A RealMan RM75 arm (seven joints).
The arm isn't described. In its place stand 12 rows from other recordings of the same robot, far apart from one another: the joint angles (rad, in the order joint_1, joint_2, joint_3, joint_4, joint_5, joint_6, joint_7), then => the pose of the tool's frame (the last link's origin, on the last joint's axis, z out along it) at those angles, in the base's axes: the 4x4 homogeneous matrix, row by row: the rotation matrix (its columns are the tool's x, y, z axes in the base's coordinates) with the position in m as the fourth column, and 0 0 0 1 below.
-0.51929, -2.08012, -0.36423, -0.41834, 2.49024, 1.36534, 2.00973 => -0.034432, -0.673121, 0.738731, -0.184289; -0.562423, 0.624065, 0.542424, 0.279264; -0.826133, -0.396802, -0.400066, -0.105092; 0, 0, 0, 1
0.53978, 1.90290, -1.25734, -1.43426, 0.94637, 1.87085, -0.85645 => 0.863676, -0.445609, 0.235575, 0.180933; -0.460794, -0.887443, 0.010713, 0.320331; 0.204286, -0.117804, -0.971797, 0.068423; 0, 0, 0, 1
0.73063, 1.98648, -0.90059, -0.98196, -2.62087, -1.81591, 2.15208 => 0.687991, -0.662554, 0.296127, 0.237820; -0.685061, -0.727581, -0.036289, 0.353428; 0.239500, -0.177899, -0.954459, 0.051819; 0, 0, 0, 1
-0.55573, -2.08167, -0.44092, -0.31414, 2.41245, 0.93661, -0.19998 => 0.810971, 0.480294, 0.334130, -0.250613; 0.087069, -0.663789, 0.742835, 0.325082; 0.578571, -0.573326, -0.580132, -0.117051; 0, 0, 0, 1
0.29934, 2.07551, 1.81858, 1.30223, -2.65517, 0.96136, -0.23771 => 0.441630, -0.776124, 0.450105, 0.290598; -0.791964, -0.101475, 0.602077, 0.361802; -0.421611, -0.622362, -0.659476, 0.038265; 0, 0, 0, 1
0.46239, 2.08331, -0.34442, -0.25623, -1.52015, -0.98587, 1.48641 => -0.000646, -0.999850, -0.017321, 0.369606; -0.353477, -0.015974, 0.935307, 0.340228; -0.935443, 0.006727, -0.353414, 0.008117; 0, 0, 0, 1
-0.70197, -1.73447, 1.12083, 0.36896, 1.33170, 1.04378, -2.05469 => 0.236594, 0.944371, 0.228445, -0.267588; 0.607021, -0.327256, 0.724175, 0.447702; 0.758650, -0.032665, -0.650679, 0.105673; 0, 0, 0, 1
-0.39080, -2.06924, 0.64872, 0.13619, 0.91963, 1.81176, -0.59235 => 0.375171, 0.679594, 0.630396, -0.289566; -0.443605, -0.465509, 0.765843, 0.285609; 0.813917, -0.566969, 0.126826, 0.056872; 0, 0, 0, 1
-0.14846, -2.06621, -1.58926, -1.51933, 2.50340, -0.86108, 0.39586 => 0.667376, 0.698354, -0.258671, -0.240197; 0.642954, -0.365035, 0.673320, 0.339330; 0.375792, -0.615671, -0.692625, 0.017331; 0, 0, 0, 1
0.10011, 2.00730, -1.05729, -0.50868, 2.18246, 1.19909, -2.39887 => 0.746868, -0.637602, -0.188817, 0.381258; -0.089572, -0.377821, 0.921536, 0.263261; -0.658912, -0.671353, -0.339294, 0.051400; 0, 0, 0, 1
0.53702, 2.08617, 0.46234, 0.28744, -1.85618, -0.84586, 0.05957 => 0.685069, -0.728478, 0.000689, 0.305903; -0.225522, -0.211185, 0.951073, 0.349931; -0.692690, -0.651706, -0.308964, -0.075780; 0, 0, 0, 1
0.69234, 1.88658, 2.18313, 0.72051, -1.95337, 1.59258, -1.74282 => 0.962304, -0.127867, -0.240043, 0.214878; -0.085296, -0.979950, 0.180064, 0.380079; -0.258254, -0.152801, -0.953916, 0.050322; 0, 0, 0, 1
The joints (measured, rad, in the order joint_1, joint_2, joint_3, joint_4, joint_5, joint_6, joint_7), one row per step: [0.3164, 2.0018, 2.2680, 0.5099, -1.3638, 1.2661, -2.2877]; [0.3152, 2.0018, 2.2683, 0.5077, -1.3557, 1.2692, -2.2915]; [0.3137, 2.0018, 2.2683, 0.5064, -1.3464, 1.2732, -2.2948]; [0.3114, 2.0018, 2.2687, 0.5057, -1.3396, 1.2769, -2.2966]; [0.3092, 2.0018, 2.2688, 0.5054, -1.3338, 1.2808, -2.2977]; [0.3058, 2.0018, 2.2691, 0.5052, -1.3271, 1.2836, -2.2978]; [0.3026, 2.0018, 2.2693, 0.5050, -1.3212, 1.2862, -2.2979]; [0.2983, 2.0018, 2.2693, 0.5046, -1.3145, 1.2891, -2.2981]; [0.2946, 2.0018, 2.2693, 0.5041, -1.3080, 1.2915, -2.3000]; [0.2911, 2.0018, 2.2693, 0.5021, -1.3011, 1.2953, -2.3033]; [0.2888, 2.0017, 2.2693, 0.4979, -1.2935, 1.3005, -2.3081]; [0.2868, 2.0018, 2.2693, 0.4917, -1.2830, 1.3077, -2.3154]
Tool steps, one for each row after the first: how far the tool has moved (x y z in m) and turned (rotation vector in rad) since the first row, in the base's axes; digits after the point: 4 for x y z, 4 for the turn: [0.0000, -0.0004, 0.0006, 0.0057, 0.0048, 0.0011]; [-0.0003, -0.0007, 0.0014, 0.0120, 0.0107, 0.0031]; [-0.0002, -0.0013, 0.0021, 0.0168, 0.0157, 0.0036]; [-0.0002, -0.0020, 0.0027, 0.0205, 0.0204, 0.0046]; [0.0004, -0.0029, 0.0035, 0.0251, 0.0259, 0.0028]; [0.0009, -0.0038, 0.0041, 0.0292, 0.0309, 0.0012]; [0.0017, -0.0051, 0.0048, 0.0335, 0.0363, -0.0013]; [0.0023, -0.0062, 0.0055, 0.0384, 0.0401, -0.0029]; [0.0030, -0.0074, 0.0060, 0.0430, 0.0444, -0.0034]; [0.0033, -0.0086, 0.0061, 0.0473, 0.0496, -0.0025]; [0.0034, -0.0098, 0.0062, 0.0533, 0.0566, 0.0001]
